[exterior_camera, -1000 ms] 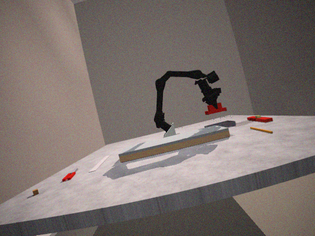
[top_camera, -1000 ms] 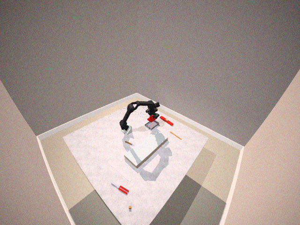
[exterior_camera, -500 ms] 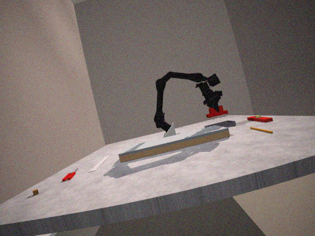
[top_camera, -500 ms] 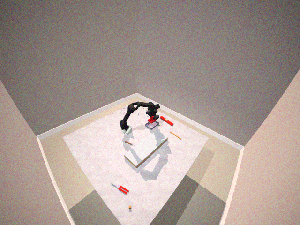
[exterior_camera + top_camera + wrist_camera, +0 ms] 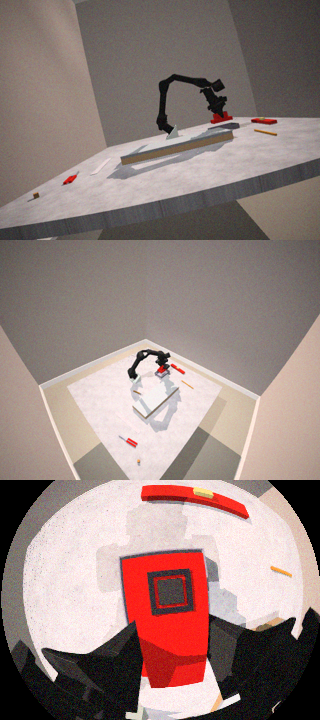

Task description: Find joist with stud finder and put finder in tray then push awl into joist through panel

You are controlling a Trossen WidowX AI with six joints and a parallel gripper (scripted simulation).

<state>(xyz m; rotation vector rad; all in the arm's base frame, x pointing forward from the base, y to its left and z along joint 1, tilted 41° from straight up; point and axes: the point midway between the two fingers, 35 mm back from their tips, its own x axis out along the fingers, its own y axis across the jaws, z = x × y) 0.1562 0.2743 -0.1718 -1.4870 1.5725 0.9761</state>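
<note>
Right now my gripper tip is 60 mm above the grey tray and 10 mm to the left of it. The rest, counted from my gripper tip: red stud finder 20 mm above, 10 mm to the left; red level 200 mm to the left, 90 mm ahead, 60 mm below; square indicator 30 mm above, 20 mm to the left.
</note>
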